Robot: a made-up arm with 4 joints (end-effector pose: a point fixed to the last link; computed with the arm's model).
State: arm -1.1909 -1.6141 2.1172 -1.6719
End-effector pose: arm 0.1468 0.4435 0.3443 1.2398 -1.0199 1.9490
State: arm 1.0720 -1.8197 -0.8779 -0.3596
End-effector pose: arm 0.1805 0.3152 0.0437 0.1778 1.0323 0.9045
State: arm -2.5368 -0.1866 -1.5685 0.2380
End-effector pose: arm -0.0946 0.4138 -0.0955 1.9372 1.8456 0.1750
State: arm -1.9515 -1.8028 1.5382 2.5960
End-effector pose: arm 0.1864 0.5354 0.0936 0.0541 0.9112 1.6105
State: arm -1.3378 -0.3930 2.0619 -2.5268
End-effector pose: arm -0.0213 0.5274 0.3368 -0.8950 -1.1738 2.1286
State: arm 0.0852 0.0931 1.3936 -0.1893
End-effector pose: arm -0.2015 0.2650 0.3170 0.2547 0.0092 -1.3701
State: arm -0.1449 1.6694 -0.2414 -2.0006
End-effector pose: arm 0.0444 0.1828 0.3426 -0.2392 0.4738 -0.0464
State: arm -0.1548 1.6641 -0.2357 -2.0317
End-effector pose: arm 0.0475 0.1816 0.3367 -0.2337 0.5200 -0.0473
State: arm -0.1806 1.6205 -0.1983 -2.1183
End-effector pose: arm 0.0561 0.1777 0.3129 -0.1978 0.6761 -0.0418
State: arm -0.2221 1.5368 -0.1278 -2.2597
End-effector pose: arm 0.0613 0.1739 0.2701 -0.1296 0.9437 -0.0285
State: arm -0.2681 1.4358 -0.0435 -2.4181
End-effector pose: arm 0.0522 0.1740 0.2224 -0.0453 1.2502 -0.0102
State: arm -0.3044 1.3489 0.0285 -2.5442
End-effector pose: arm 0.0337 0.1780 0.1880 0.0306 1.4996 0.0070
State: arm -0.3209 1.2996 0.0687 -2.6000
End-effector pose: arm 0.0210 0.1816 0.1731 0.0750 1.6206 0.0167
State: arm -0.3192 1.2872 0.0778 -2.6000
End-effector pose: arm 0.0191 0.1824 0.1710 0.0852 1.6311 0.0184
